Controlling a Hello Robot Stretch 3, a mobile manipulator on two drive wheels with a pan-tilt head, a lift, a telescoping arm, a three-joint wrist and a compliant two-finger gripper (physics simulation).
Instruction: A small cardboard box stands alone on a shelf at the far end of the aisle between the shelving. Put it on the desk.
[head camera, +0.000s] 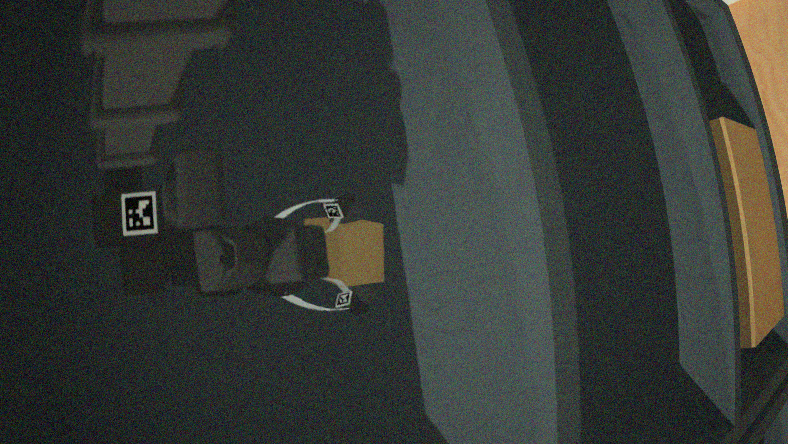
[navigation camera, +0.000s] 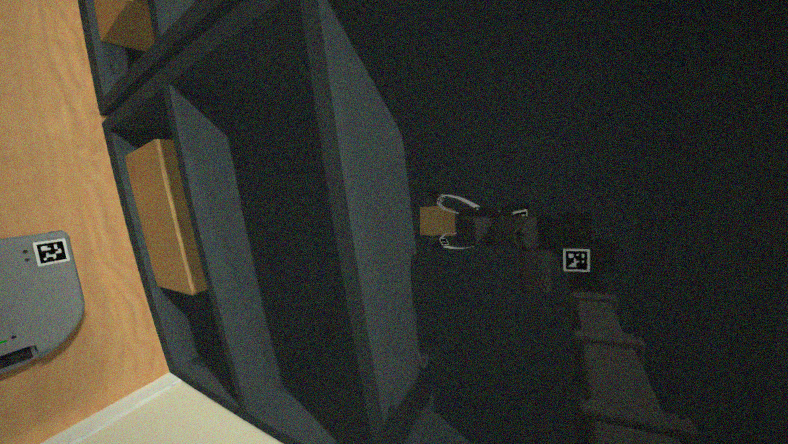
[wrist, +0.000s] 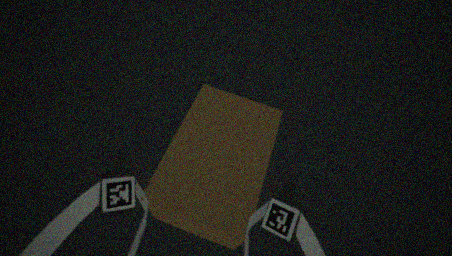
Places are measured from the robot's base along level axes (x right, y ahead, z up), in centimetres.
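Where they show: gripper, fingertip midpoint: (head camera: 359, 255) (navigation camera: 429, 218).
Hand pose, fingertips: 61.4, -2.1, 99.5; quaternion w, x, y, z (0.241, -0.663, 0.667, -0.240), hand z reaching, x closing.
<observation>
Each offset is from my fingertips to the top centre of the thing, as dx, dy, dz. "pt": to the spot under its first point. Level surfaces: height alone.
The small cardboard box @(+0.0, -0.8, +4.6) (head camera: 366, 250) (navigation camera: 432, 221) (wrist: 220, 155) is a plain brown block in the dark. It lies lengthwise out from between the fingers. My gripper (head camera: 346, 253) (navigation camera: 442, 220) (wrist: 205, 174) has one finger on each side of the near part of the box, and its fingers are drawn in against the sides; it is shut on the box. The fingertip pads are hard to make out in the dark. The surface under the box is too dark to tell. The desk does not show in these views.
Grey shelving @(pt -19.5, -1.2, -0.5) (head camera: 474, 220) (navigation camera: 369, 220) stands close beyond the box. A long cardboard box @(-11.3, +6.7, -64.9) (head camera: 758, 237) (navigation camera: 165, 220) lies on a lower shelf, and another box @(pt -24.4, +64.4, -78.7) (navigation camera: 129, 27) shows at the top left. My base (navigation camera: 44, 297) is on the wooden floor @(dz -99.5) (navigation camera: 115, 341) beside a pale wall (navigation camera: 165, 419).
</observation>
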